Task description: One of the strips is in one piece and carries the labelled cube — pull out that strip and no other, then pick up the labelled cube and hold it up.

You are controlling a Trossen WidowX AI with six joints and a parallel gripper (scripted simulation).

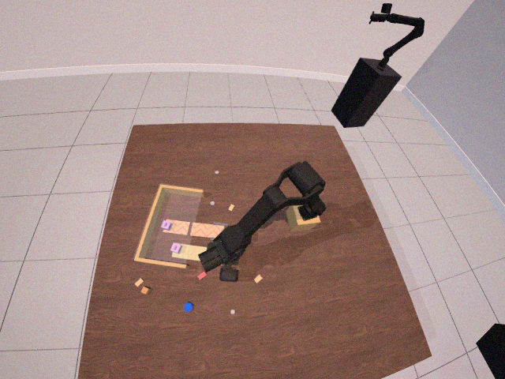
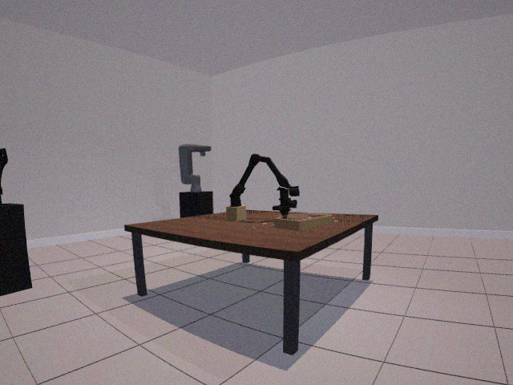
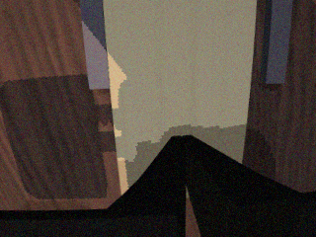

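Right now the plain strip is 9 cm ahead of my gripper tip and 4 cm to the right of it. Round my gripper tip: pink-red block 12 cm ahead, 4 cm to the left; blue disc 19 cm ahead, 13 cm to the left.
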